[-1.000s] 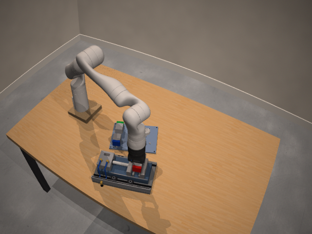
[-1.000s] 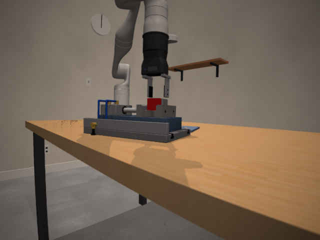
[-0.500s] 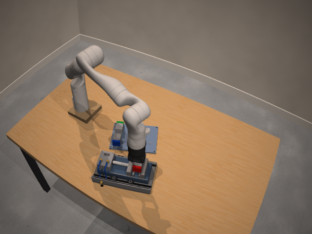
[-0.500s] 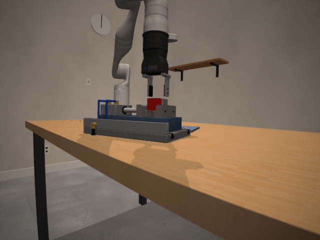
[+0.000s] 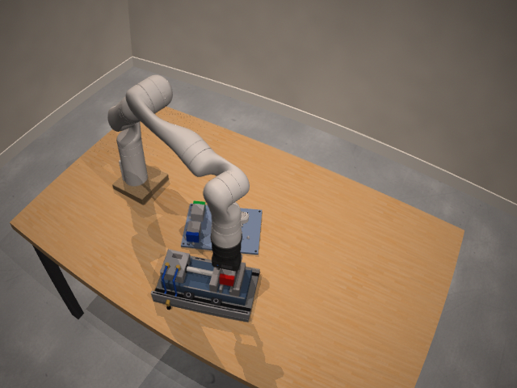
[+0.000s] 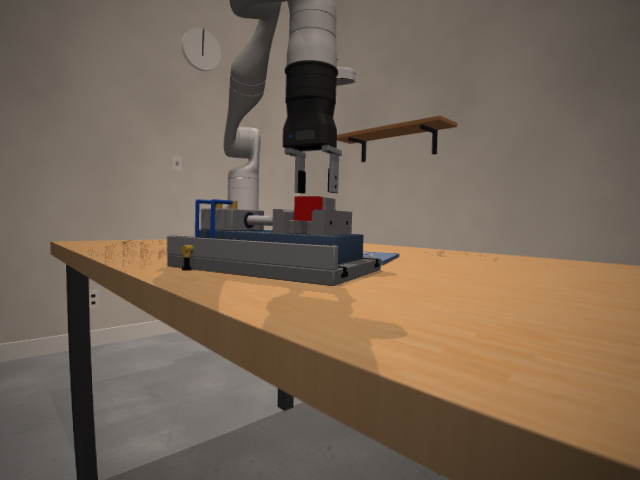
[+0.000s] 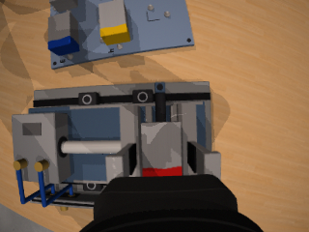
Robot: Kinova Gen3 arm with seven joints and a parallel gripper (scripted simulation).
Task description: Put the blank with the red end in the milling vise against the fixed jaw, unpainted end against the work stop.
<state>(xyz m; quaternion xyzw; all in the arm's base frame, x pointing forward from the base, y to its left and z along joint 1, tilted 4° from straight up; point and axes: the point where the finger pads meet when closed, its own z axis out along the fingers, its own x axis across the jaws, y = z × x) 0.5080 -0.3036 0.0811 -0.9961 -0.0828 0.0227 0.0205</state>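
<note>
Now: the red-ended blank 40 mm below my hand. The rest, counted from my hand: fixed jaw: 60 mm below, 30 mm ahead, 10 mm to the left; then moving jaw: 60 mm below, 40 mm behind, 10 mm to the right; then work stop: 50 mm to the left, 50 mm below, 10 mm behind.
</note>
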